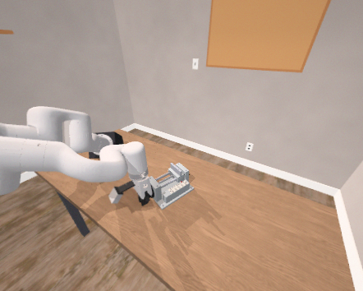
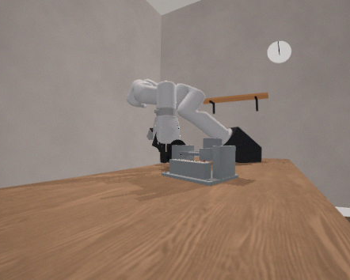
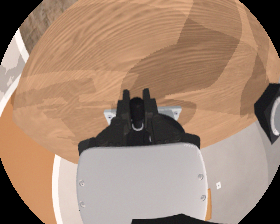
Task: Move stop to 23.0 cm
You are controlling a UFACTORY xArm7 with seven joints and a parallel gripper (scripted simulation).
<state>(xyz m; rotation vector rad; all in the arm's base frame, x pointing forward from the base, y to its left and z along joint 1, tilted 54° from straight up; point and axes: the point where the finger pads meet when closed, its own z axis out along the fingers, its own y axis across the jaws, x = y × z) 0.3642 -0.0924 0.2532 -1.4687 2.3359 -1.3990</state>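
My gripper is now 10 mm short of the handwheel and 20 mm to the right of it. The rest, counted from my hand: sliding stop block (120 mm ahead, 160 mm to the left, 40 mm above).
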